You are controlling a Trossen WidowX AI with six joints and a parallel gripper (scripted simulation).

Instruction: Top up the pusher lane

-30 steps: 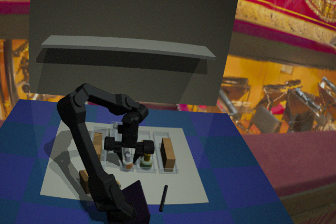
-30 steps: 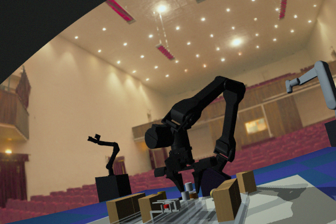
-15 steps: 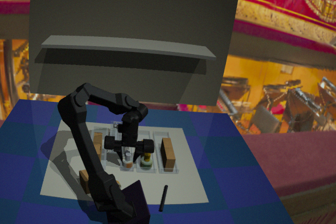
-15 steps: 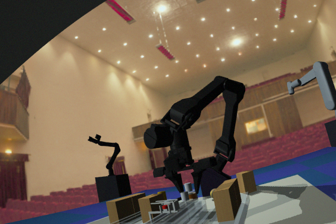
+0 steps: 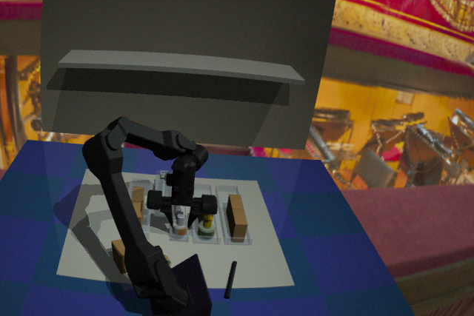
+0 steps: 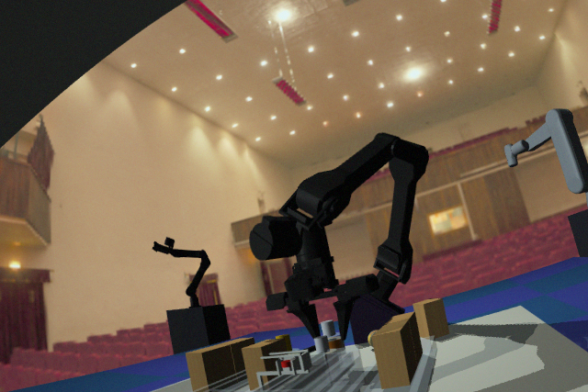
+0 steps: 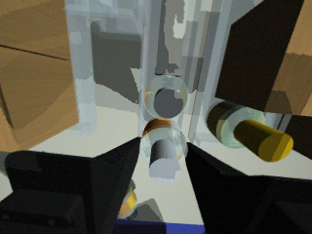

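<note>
My gripper tip is now 80 mm short of the white mat, 50 mm above it and 10 mm to the right of it. From my gripper tip the other things lie so: box (170 mm to the left, 110 mm behind, 10 mm below); then black rod (180 mm behind, 100 mm to the right, 40 mm below); then red part (230 mm ahead, 20 mm above).
</note>
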